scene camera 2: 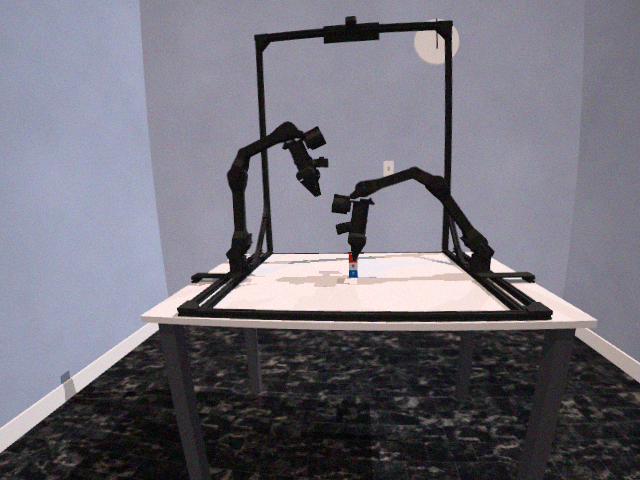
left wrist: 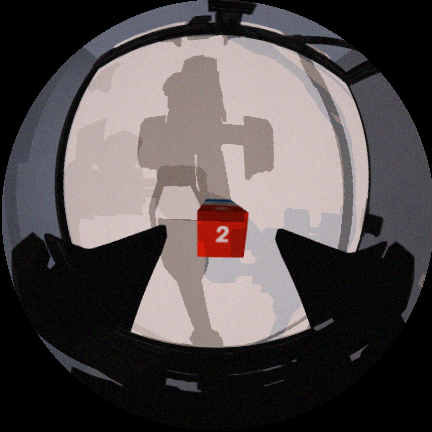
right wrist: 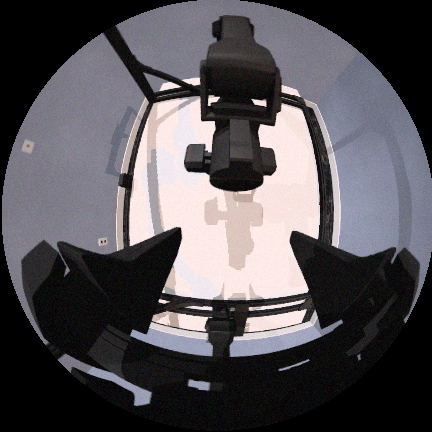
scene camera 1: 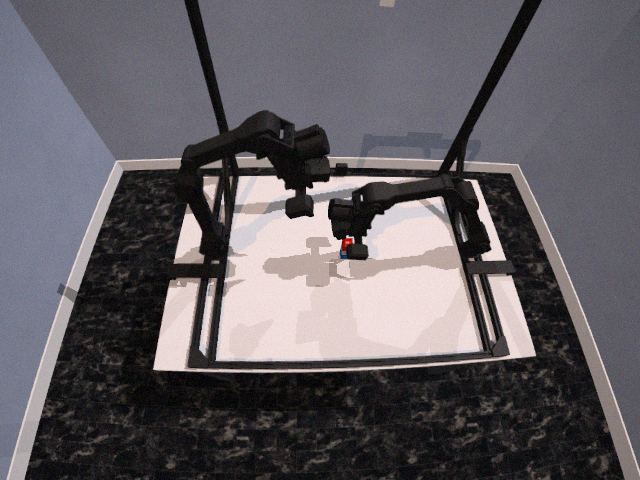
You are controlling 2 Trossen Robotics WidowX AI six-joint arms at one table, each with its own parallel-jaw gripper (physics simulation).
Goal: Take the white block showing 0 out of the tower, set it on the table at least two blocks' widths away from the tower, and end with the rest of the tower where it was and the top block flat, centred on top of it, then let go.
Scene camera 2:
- my left gripper: 354,257
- my right gripper: 318,196
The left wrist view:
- my left gripper: 222,232
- red block showing 2: 221,229
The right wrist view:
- my left gripper: 228,175
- my right gripper: 237,234
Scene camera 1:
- my left gripper: 348,244
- my right gripper: 311,201
